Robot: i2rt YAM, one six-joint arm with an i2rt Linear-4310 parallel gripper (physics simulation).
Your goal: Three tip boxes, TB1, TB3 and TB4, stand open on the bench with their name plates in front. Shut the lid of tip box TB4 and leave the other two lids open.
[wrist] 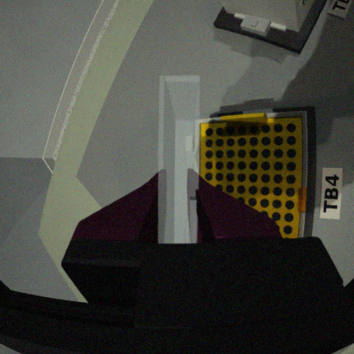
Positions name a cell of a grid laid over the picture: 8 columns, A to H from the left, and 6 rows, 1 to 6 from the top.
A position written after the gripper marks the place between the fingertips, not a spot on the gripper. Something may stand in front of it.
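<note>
There's the gripper (D4), and there's also a grey mat (F2).
</note>
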